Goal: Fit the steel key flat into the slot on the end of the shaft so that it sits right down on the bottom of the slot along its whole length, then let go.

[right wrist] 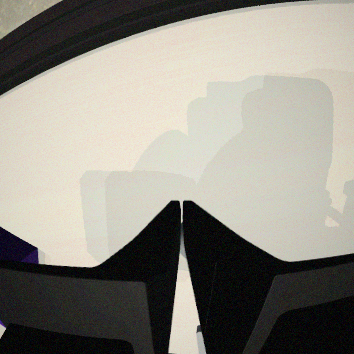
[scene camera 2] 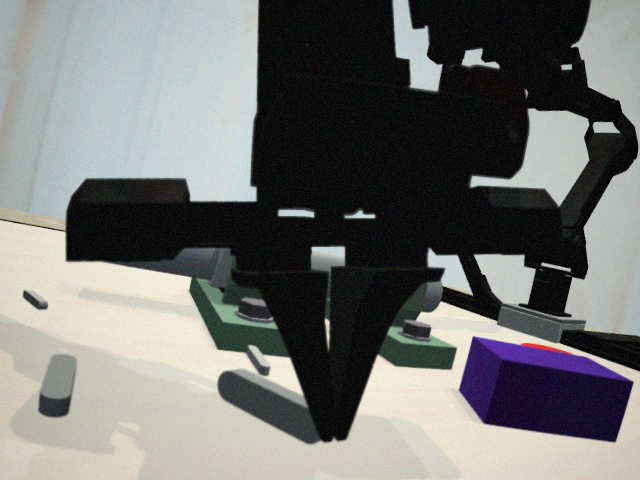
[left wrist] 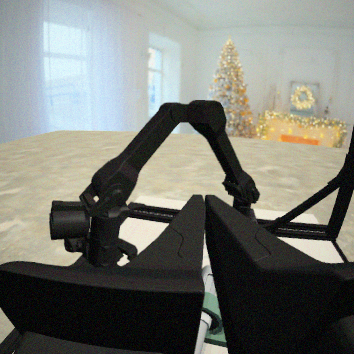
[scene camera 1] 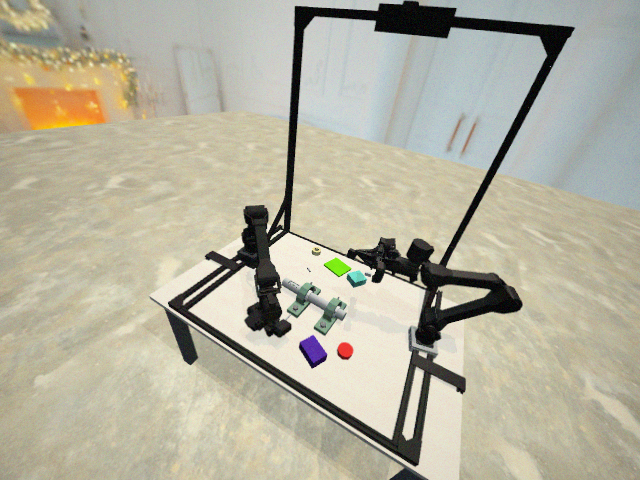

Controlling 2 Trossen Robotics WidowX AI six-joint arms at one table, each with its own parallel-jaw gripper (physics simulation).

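Places are measured from the left arm's base along level axes (x ahead, y left, z up), in metres.
Pixels of known places: left gripper, fingertip midpoint: [left wrist: 202,203] [scene camera 1: 355,251]; right gripper, fingertip midpoint: [right wrist: 180,208] [scene camera 2: 331,438] [scene camera 1: 269,336]; left arm's base at its link origin: [scene camera 2: 545,311] [scene camera 1: 424,338]; right arm's base at its link origin: [scene camera 1: 251,249].
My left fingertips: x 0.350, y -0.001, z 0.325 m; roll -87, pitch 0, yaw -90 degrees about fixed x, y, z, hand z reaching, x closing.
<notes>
Ahead of a thing's pixels: the offset from my left fingertips to its top centre. "*": to the spot under its first point.
The grey shaft @(dx +0.122, dy -0.022, dz -0.286 m) [scene camera 1: 316,298] [scene camera 2: 193,262] [left wrist: 201,336] lies through two green bearing blocks @(* dx +0.040, dy +0.079, dz -0.332 m) [scene camera 1: 324,326] [scene camera 2: 423,352]. Its slotted end is at the left in scene camera 1; the slot's inside cannot be made out. In scene camera 2 a large round-ended steel key @(dx +0.230, dy +0.144, dz -0.344 m) [scene camera 2: 263,401] lies on the table, one end behind the tips of my right gripper [scene camera 2: 333,439] [right wrist: 181,202], which is shut and empty, pointing down. Another grey key @(dx +0.319, dy +0.109, dz -0.352 m) [scene camera 2: 57,382] lies left of it; smaller ones @(dx +0.195, dy +0.073, dz -0.354 m) [scene camera 2: 257,360] @(dx +0.316, dy -0.032, dz -0.354 m) [scene camera 2: 35,299] lie farther back. My left gripper [left wrist: 202,203] [scene camera 1: 352,253] is shut and empty, above the table's far side.
A purple block @(dx +0.054, dy +0.189, dz -0.320 m) [scene camera 1: 312,351] [scene camera 2: 553,392] [right wrist: 17,251] and a red disc @(dx -0.058, dy +0.145, dz -0.334 m) [scene camera 1: 345,350] lie near the front. A teal block @(dx -0.041, dy -0.252, dz -0.324 m) [scene camera 1: 356,279], a bright green plate @(dx +0.068, dy -0.317, dz -0.350 m) [scene camera 1: 337,266] and a cream ring @(dx +0.208, dy -0.389, dz -0.335 m) [scene camera 1: 316,253] lie behind the shaft. A black frame edges the table.
</notes>
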